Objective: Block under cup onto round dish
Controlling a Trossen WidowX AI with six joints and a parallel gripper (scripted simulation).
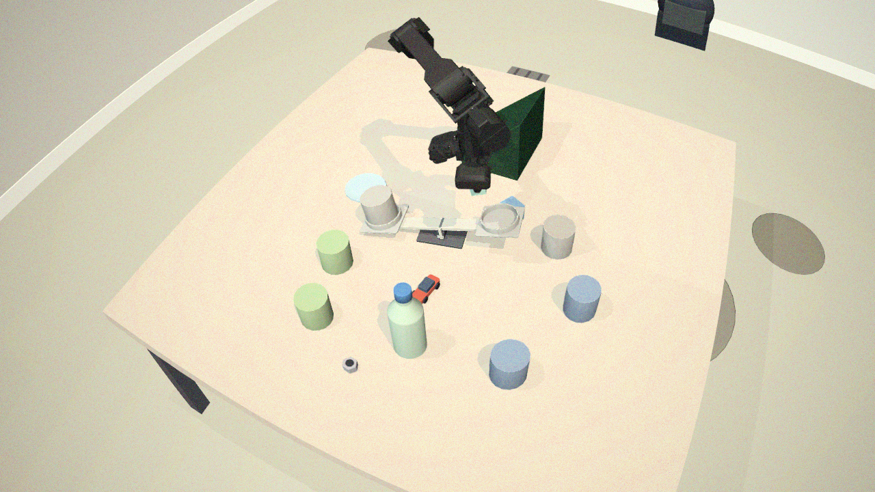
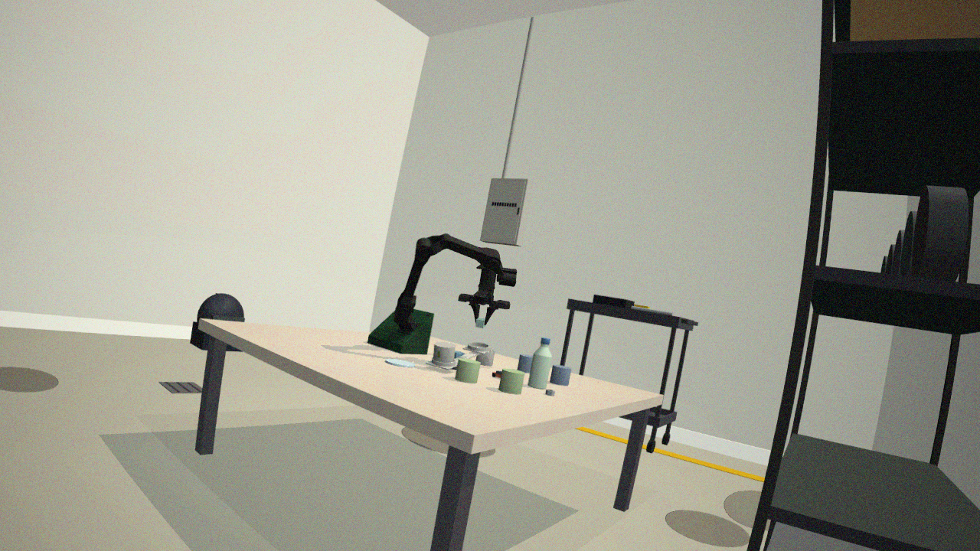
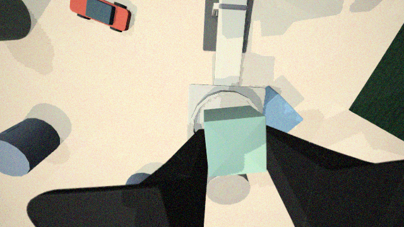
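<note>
The round dish lies 32 cm to the right of my gripper tip, 16 cm below it and 8 cm behind it. Also, from my gripper tip: light blue box: 15 cm below, 10 cm behind, 4 cm to the left; then red toy car: 16 cm ahead, 15 cm below, 5 cm to the right; then balance: 14 cm below, 8 cm to the right.
</note>
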